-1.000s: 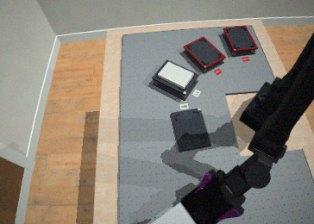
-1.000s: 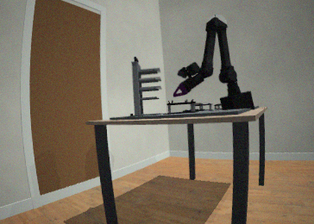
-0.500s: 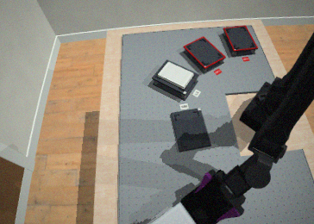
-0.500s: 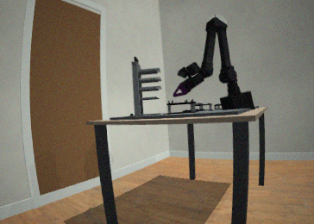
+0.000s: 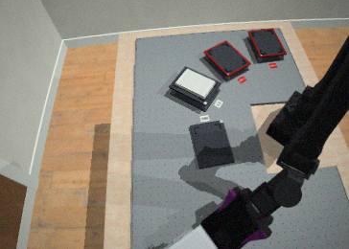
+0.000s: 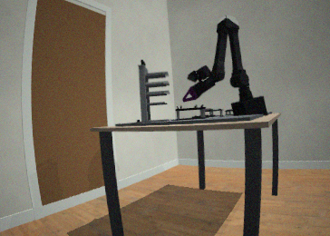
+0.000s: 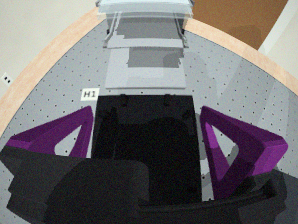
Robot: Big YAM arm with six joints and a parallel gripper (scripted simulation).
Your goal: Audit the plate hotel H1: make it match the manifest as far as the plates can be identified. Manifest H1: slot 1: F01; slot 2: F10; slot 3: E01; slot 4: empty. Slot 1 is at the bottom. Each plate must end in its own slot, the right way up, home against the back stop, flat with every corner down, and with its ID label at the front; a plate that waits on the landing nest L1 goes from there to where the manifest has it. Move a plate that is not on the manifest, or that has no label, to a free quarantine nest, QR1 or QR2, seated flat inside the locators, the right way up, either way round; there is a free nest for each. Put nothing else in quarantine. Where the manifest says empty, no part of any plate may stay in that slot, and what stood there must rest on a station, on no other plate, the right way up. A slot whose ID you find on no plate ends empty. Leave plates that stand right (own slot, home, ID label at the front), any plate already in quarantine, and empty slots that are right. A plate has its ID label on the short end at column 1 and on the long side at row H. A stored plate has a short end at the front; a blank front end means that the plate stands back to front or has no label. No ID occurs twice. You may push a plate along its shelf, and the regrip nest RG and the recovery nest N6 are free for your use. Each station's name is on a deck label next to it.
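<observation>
Right now the black nest is 3 cm behind my hand, 1 cm to the right of it and 6 cm below it. Round my hand: pale plate 13 cm ahead, 6 cm to the left, 15 cm above; plate hotel 20 cm ahead, 9 cm to the left, 4 cm above; H1 deck label 4 cm ahead, 13 cm to the left, 11 cm below.
</observation>
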